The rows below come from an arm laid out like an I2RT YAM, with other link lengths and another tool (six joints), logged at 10 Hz.
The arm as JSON. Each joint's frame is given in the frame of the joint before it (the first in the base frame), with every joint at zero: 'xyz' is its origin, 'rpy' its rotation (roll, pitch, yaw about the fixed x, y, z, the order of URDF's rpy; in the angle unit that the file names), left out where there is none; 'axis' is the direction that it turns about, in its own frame. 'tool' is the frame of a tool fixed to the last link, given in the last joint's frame.
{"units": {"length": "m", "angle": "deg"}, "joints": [
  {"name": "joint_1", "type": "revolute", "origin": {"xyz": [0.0, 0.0, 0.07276]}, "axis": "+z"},
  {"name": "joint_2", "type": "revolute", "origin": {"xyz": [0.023, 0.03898, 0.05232]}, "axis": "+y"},
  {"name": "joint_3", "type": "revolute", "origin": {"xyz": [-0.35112, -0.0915, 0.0]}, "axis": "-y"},
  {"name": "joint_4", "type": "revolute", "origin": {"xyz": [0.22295, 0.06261, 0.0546]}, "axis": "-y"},
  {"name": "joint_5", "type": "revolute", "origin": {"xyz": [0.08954, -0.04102, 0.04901]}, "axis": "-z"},
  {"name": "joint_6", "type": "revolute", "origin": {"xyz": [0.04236, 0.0, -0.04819]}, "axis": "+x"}
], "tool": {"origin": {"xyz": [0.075, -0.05, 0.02], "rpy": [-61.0, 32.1, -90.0]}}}
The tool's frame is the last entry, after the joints.
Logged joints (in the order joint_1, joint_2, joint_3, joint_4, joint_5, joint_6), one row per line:
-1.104, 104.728, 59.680, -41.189, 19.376, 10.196
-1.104, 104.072, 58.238, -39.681, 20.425, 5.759
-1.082, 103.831, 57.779, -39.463, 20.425, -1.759
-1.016, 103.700, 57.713, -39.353, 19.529, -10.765
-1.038, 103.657, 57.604, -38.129, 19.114, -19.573
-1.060, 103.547, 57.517, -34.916, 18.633, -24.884
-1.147, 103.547, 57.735, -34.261, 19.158, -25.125
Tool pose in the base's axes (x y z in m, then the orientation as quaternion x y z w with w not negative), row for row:
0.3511, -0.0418, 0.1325, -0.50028, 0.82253, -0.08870, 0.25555
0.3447, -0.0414, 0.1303, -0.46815, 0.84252, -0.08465, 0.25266
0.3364, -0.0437, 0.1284, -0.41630, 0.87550, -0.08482, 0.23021
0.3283, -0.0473, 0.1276, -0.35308, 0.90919, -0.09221, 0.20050
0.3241, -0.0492, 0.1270, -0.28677, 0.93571, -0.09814, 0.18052
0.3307, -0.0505, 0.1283, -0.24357, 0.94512, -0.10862, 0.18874
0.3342, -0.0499, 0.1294, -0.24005, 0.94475, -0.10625, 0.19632
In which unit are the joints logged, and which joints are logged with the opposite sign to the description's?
The joints are logged in degrees. Opposite sign: joint_5, joint_6.
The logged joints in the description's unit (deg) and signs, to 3 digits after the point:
-1.104, 104.728, 59.680, -41.189, -19.376, -10.196
-1.104, 104.072, 58.238, -39.681, -20.425, -5.759
-1.082, 103.831, 57.779, -39.463, -20.425, 1.759
-1.016, 103.700, 57.713, -39.353, -19.529, 10.765
-1.038, 103.657, 57.604, -38.129, -19.114, 19.573
-1.060, 103.547, 57.517, -34.916, -18.633, 24.884
-1.147, 103.547, 57.735, -34.261, -19.158, 25.125

